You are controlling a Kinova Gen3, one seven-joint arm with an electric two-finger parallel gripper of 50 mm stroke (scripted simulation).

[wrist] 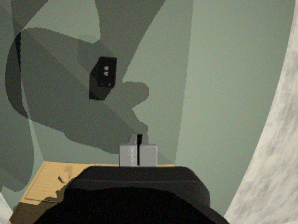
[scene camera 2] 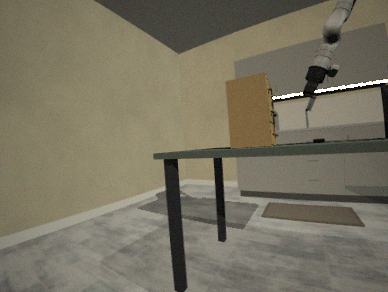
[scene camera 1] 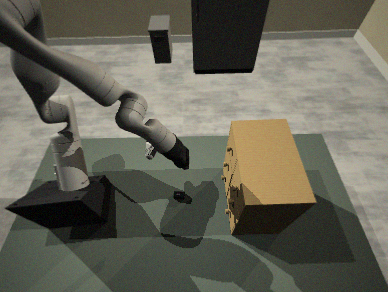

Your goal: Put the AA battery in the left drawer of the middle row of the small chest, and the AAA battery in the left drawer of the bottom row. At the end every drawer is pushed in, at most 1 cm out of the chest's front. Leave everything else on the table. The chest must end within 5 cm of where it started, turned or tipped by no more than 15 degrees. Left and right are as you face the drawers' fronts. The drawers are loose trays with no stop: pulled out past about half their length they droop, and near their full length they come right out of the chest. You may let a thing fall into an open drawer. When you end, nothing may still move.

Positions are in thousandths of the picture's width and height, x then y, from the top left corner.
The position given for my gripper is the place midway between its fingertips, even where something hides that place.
I see my gripper (wrist: 468,645) and a wooden chest (scene camera 1: 713,652).
The wooden chest shows as well in scene camera 2 (scene camera 2: 643,433).
